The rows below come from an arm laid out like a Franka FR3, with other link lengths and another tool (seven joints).
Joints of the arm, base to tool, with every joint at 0 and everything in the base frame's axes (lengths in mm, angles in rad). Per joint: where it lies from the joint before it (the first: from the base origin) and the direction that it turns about. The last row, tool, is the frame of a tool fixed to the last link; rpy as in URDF.
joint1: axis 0 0 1 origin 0 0 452.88
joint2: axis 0 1 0 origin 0 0 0
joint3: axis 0 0 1 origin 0 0 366.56
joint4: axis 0 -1 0 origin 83.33 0 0
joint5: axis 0 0 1 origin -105.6 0 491.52
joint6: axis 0 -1 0 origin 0 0 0
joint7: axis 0 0 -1 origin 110.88 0 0
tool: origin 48 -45 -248.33 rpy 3.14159 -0.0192 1.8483
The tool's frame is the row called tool.
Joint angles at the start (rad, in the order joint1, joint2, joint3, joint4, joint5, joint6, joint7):
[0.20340, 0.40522, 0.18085, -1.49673, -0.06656, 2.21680, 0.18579]
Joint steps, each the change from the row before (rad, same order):
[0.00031, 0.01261, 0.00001, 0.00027, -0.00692, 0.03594, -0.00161]
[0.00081, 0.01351, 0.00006, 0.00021, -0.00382, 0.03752, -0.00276]
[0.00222, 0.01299, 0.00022, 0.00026, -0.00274, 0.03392, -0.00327]
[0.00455, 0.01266, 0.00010, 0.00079, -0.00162, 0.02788, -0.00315]
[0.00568, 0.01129, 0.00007, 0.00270, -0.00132, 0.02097, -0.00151]
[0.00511, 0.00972, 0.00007, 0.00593, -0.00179, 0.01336, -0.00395]
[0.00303, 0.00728, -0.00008, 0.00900, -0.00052, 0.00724, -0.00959]
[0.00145, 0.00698, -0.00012, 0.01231, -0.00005, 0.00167, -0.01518]
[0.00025, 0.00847, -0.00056, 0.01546, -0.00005, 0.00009, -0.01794]
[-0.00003, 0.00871, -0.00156, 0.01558, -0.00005, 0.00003, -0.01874]
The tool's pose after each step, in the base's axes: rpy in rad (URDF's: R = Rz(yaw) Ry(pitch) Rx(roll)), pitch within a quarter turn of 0, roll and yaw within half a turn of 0; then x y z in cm. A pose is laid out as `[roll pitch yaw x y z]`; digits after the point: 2 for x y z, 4 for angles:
[2.7973 0.0098 2.0587 90.74 28.22 50.86]
[2.7731 0.0141 2.0630 91.45 28.56 50.47]
[2.7519 0.0174 2.0690 92.02 29.02 50.05]
[2.7358 0.0193 2.0767 92.41 29.65 49.56]
[2.7232 0.0204 2.0837 92.68 30.34 49.17]
[2.7137 0.0229 2.0924 92.93 30.95 49.00]
[2.7050 0.0274 2.1033 93.23 31.36 49.15]
[2.6986 0.0338 2.1171 93.58 31.63 49.45]
[2.6924 0.0417 2.1315 94.05 31.77 49.80]
[2.6867 0.0506 2.1453 94.55 31.79 50.13]

